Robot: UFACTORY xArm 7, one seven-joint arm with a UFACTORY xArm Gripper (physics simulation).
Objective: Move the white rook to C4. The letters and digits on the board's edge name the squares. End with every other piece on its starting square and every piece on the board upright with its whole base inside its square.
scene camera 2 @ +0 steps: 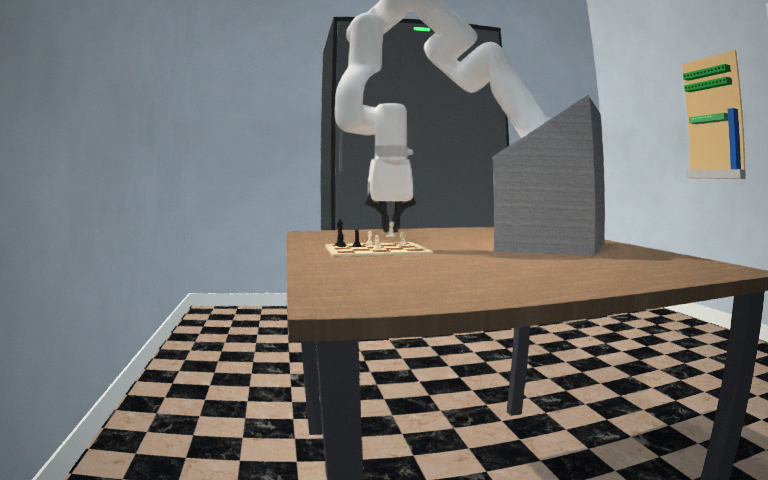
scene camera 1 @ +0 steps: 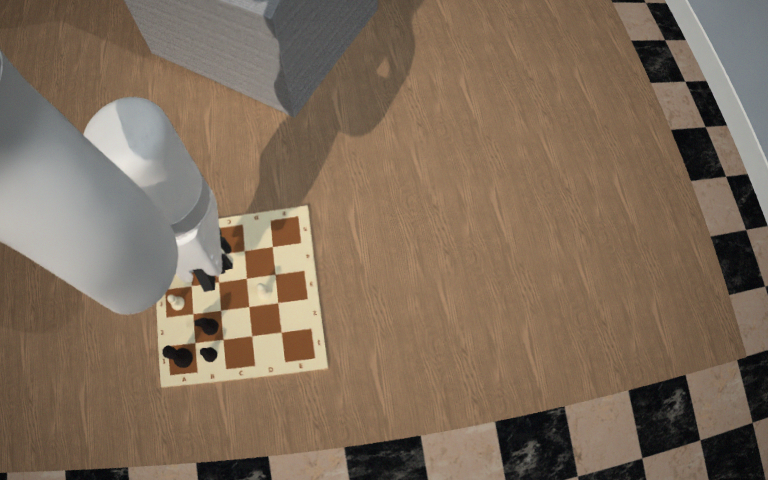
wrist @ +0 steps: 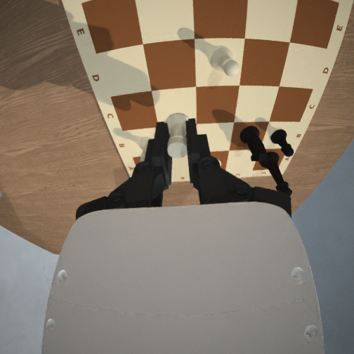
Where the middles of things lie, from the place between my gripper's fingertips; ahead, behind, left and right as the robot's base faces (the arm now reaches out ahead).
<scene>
Right now the chessboard [scene camera 1: 284, 334] is 4 cm ahead of my hand and 4 cm below it. The rest, counted from my hand: white rook [wrist: 176, 147] 1 cm above.
</scene>
